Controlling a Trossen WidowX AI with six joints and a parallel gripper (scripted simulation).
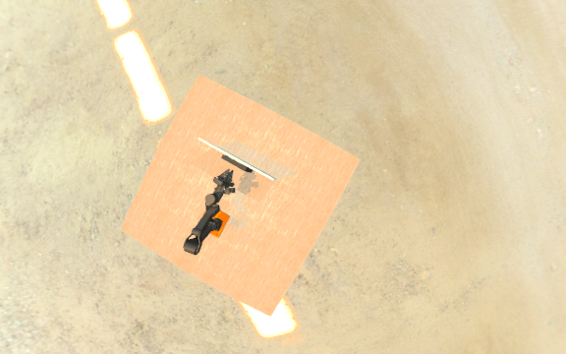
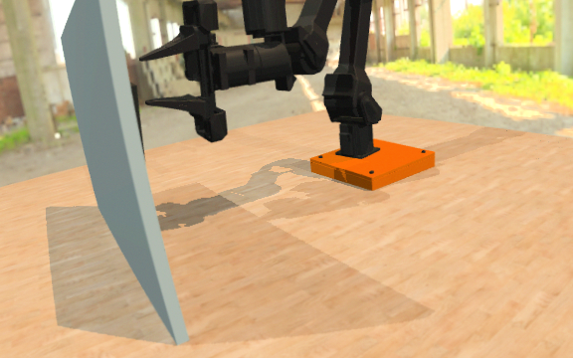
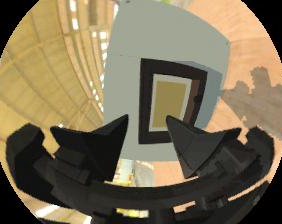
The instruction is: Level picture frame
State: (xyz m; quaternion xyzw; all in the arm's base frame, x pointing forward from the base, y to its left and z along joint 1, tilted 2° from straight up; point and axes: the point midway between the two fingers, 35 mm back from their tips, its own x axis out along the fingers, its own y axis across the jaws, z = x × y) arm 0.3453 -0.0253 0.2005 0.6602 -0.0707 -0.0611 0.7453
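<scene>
Now: gripper tip 5 cm short of the picture frame, 1 cm to the left of it and 5 cm above it. Round my gripper tip: grey wall panel: 6 cm ahead, 2 cm to the right, 6 cm below.
</scene>
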